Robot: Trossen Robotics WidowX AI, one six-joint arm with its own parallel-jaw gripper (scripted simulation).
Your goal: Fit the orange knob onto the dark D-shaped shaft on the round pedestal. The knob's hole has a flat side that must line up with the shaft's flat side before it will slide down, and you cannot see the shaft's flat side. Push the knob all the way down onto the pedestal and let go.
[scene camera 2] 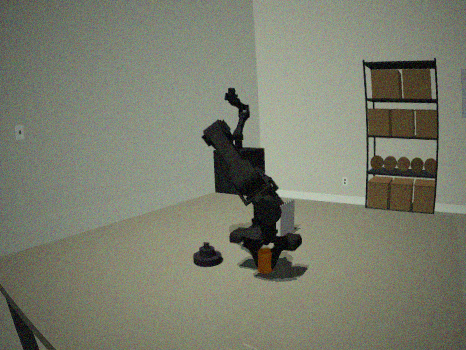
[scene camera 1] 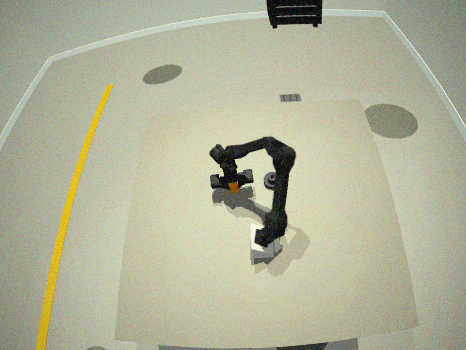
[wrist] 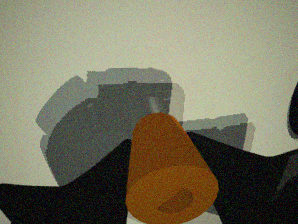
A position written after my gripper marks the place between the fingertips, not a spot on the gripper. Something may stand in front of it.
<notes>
In view: my gripper (scene camera 2: pixel 265 267).
My gripper is seen too in the wrist view (wrist: pixel 159 141).
</notes>
